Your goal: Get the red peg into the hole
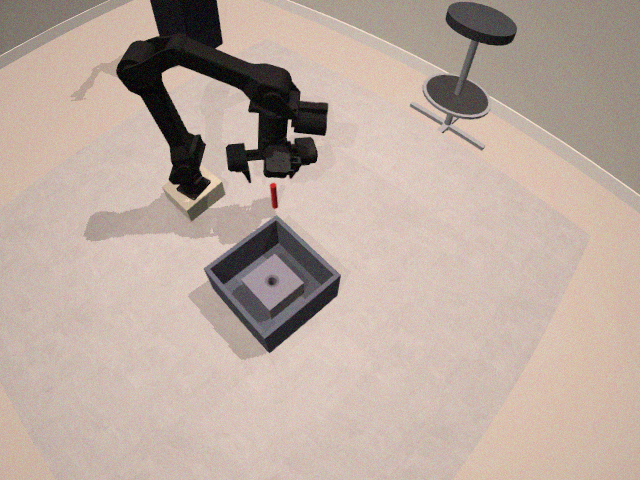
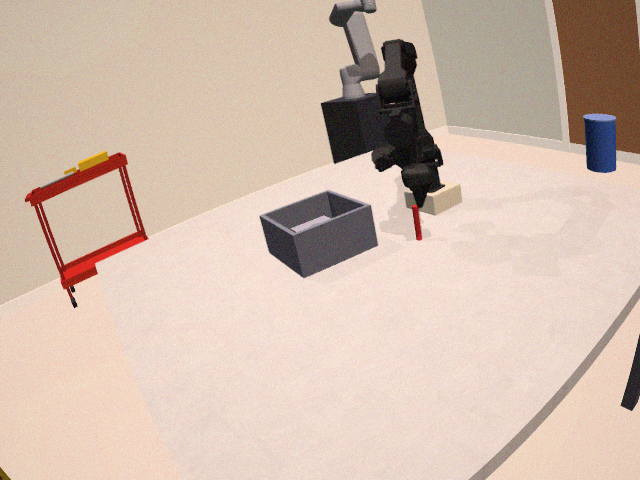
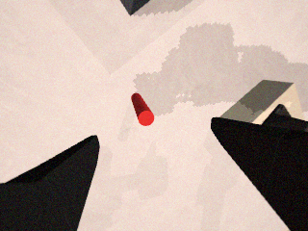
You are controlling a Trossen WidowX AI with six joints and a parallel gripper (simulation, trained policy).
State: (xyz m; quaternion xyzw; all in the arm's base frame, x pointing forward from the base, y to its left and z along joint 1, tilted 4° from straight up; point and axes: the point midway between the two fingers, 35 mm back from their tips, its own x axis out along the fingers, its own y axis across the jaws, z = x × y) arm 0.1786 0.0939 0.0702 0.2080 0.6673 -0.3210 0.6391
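Right now my gripper tip is 60 mm above the red peg and 10 mm short of it. Round my gripper tip: pale grey plate: 190 mm to the right, 140 mm ahead, 50 mm below; grey box: 190 mm to the right, 140 mm ahead, 70 mm below.
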